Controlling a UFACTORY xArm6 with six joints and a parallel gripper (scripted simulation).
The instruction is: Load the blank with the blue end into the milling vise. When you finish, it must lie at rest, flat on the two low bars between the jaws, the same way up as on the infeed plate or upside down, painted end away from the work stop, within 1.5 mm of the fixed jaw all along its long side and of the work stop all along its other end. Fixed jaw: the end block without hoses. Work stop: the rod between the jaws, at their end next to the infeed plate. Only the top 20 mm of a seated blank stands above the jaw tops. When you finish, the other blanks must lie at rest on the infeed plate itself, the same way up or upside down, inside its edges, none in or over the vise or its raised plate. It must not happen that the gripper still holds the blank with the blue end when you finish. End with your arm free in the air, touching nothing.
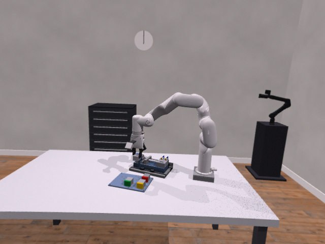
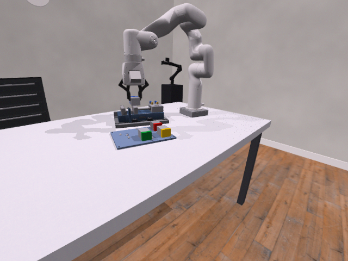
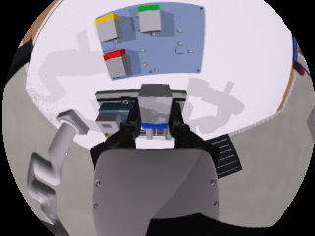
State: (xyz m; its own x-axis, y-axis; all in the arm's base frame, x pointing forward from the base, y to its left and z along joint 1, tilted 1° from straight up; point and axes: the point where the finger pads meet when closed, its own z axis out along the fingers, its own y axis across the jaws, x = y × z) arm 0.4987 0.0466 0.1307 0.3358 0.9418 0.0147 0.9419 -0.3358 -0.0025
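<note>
My gripper is now 15 cm to the left of the fixed jaw and 9 cm above it. Also, from my hand: infeed plate (2 cm ahead, 9 cm to the left, 17 cm below); then blue-ended blank (2 cm below); then red-ended blank (8 cm behind, 7 cm to the left, 14 cm below).
</note>
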